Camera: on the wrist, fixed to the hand. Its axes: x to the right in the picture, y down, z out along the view.
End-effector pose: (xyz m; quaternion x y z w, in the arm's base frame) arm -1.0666 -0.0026 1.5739 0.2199 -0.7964 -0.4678 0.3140
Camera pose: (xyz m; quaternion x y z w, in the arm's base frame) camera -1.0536 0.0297 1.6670 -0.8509 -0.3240 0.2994 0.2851
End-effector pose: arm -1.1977 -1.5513 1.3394 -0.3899 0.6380 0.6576 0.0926
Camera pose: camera -1.2464 -1.5881 1.4178 -0.7565 -0.4140 -0.1461 0.4847
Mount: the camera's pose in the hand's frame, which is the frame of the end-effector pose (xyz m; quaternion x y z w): -0.0026 0.0965 -0.0236 0.0601 -0.2069 0.9763 0.0204
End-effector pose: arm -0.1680 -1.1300 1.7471 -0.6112 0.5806 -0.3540 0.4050
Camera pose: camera -0.2303 -1.1292 1.6697 0.5055 0.5035 0.4797 0.5107
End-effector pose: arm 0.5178 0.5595 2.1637 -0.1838 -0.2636 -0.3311 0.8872
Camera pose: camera 0.5903 0.6178 2.1288 -0.2763 -0.0294 0.9133 0.2979
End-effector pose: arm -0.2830 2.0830 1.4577 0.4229 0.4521 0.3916 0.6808
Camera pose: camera -0.3206 2.1182 1.5427 -0.5719 0.5210 -0.5580 0.3003
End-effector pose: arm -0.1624 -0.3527 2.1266 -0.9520 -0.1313 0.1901 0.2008
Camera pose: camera -0.1382 -0.4468 2.1057 0.0962 -0.8966 -0.4048 0.1514
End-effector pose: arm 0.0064 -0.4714 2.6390 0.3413 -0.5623 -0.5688 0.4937
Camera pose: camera 0.0466 -0.4645 2.7296 -0.6300 -0.4810 0.4336 0.4286
